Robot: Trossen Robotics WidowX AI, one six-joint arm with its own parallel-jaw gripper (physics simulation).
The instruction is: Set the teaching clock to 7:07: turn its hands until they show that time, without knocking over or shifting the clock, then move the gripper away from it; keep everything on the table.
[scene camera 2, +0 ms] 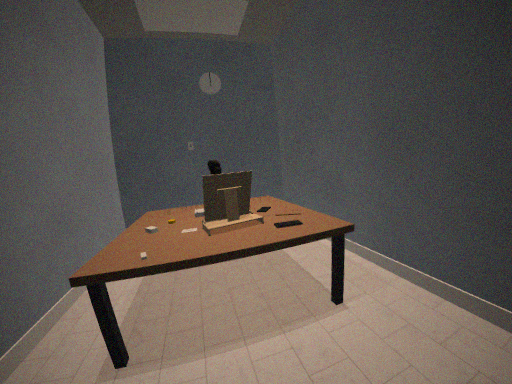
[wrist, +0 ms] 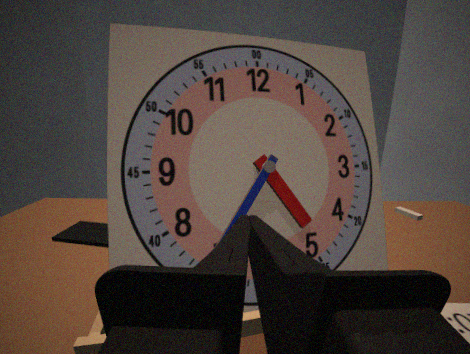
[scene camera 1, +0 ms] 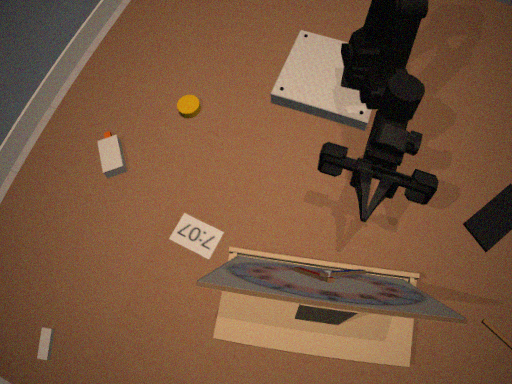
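Pixels of known places: gripper, between the fingertips: (wrist: pixel 247 222) (scene camera 1: pixel 363 220); arm's base, origin of its link: (scene camera 1: pixel 356 78).
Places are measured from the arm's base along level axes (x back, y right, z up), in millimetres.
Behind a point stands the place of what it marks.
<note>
The teaching clock (scene camera 1: pixel 280 286) @(z 244, x -516, y 53 mm) (scene camera 2: pixel 212 197) @(z 163, x -497, y 92 mm) (wrist: pixel 225 130) @(z 191, x -489, y -43 mm) stands upright on its wooden base. In the wrist view its short red hand (wrist: pixel 290 197) @(z 127, x -465, y 21 mm) points between 4 and 5, nearer 5. Its long blue hand (wrist: pixel 252 196) @(z 132, x -456, y -20 mm) points down left, toward about 7; its tip is hidden behind the fingers. My gripper (scene camera 1: pixel 364 219) @(z 147, x -377, y -41 mm) (wrist: pixel 247 222) @(z 147, x -377, y -41 mm) is shut and empty, fingertips together. In scene camera 1 it is in front of the clock face, with a gap between tips and face. A white card reading 7:07 (scene camera 1: pixel 196 236) @(z -26, x -417, y 241 mm) (scene camera 2: pixel 189 230) @(z -26, x -418, y 242 mm) lies on the table beside the clock.
A yellow disc (scene camera 1: pixel 188 105) @(z -8, x -145, y 343 mm) (scene camera 2: pixel 171 221) @(z -11, x -165, y 347 mm), a white box (scene camera 1: pixel 111 155) @(z 1, x -301, y 463 mm) (scene camera 2: pixel 151 229) @(z -1, x -337, y 464 mm) and a small white block (scene camera 1: pixel 45 343) @(z -15, x -699, y 463 mm) (scene camera 2: pixel 143 255) @(z -15, x -711, y 464 mm) lie on the card's side. A dark slab (scene camera 1: pixel 492 220) @(z -19, x -255, y -325 mm) (scene camera 2: pixel 264 209) @(z -19, x -264, y -335 mm) and a thin stick (scene camera 1: pixel 495 332) @(z -21, x -474, y -350 mm) (scene camera 2: pixel 288 214) @(z -24, x -505, y -399 mm) lie on the other side.
</note>
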